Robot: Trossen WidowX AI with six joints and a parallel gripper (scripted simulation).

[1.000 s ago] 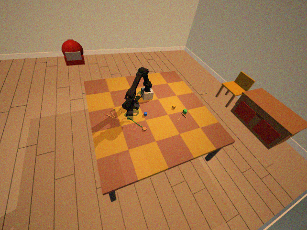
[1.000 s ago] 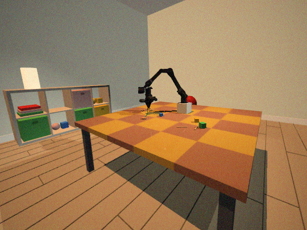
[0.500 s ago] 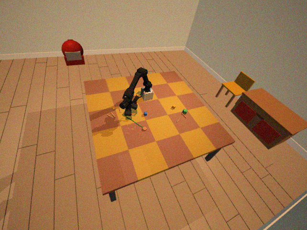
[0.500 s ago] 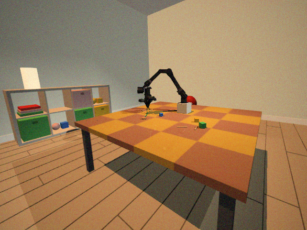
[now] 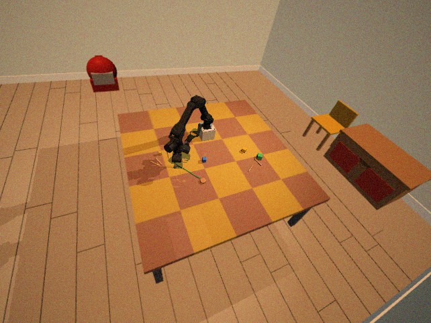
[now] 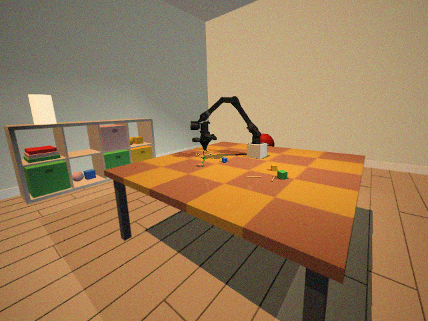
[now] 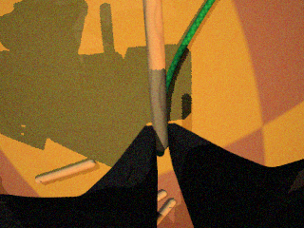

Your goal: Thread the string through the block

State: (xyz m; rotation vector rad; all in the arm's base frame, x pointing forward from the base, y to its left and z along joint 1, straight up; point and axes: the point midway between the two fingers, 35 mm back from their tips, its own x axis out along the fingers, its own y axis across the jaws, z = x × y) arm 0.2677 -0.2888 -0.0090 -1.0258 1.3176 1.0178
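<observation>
My gripper tip is 200 mm to the right of the blue cube and 40 mm above it. Round my gripper tip: round wooden button 180 mm ahead, 140 mm to the left, 50 mm below; thin wooden stick 20 mm to the left; yellow cube 40 mm behind, 560 mm to the left, 40 mm below.
</observation>
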